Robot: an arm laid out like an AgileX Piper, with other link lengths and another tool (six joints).
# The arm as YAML. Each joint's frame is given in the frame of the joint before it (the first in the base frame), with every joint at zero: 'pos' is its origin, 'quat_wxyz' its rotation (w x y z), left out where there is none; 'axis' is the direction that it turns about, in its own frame. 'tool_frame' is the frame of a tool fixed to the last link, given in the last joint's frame.
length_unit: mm
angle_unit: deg
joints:
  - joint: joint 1
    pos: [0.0, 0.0, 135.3]
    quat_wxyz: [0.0, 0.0, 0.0, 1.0]
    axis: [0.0, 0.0, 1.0]
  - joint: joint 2
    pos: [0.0, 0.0, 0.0]
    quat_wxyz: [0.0, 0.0, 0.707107, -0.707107]
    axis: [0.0, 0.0, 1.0]
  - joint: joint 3
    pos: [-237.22, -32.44, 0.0]
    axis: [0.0, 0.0, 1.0]
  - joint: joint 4
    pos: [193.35, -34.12, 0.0]
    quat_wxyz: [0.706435, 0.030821, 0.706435, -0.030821]
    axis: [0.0, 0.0, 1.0]
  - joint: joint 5
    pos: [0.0, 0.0, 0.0]
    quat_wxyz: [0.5, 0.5, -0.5, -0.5]
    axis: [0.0, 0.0, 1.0]
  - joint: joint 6
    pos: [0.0, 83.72, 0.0]
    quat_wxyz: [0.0, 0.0, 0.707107, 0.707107]
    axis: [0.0, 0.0, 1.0]
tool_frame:
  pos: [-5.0, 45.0, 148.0]
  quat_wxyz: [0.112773, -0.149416, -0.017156, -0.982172]
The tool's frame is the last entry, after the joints.
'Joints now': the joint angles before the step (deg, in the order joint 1, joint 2, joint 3, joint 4, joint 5, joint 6). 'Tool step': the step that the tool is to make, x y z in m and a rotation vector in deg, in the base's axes. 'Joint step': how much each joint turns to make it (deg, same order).
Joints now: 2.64, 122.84, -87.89, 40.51, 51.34, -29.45
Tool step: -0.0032, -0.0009, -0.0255, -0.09, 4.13, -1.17
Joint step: -0.01, 3.79, -0.02, -0.06, -0.33, 1.22
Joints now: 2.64, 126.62, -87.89, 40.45, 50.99, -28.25
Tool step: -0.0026, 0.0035, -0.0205, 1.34, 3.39, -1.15
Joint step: 0.00, 3.73, -0.03, 2.05, -0.33, -0.26
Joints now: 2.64, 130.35, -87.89, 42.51, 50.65, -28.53
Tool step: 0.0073, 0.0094, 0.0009, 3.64, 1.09, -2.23
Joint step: 0.00, 2.06, -1.19, 4.54, 0.39, -0.42
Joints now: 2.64, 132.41, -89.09, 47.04, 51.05, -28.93
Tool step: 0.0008, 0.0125, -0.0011, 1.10, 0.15, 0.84
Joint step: 1.43, 1.49, -1.67, 1.20, 0.34, 0.06
